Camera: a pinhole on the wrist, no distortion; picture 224 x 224 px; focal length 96.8 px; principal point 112.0 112.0 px. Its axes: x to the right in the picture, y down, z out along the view. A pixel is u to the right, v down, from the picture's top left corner.
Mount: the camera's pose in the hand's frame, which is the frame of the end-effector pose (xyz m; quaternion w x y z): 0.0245 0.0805 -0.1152 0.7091 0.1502 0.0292 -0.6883
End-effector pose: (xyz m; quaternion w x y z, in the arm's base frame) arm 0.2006 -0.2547 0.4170 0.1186 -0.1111 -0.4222 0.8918
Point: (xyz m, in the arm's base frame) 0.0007 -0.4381 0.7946
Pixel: 129 140
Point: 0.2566 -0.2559 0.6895
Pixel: 172 96
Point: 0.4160 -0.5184 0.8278
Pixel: 130 70
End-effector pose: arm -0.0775 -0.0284 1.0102 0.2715 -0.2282 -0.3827 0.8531
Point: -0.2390 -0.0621 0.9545
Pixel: 70 181
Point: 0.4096 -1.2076 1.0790
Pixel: outside the picture
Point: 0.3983 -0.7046 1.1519
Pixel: outside the picture
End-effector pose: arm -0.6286 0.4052 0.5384 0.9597 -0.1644 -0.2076 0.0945
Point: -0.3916 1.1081 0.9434
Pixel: outside the picture
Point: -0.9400 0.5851 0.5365
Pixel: 45 45
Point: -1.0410 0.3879 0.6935
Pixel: 108 59
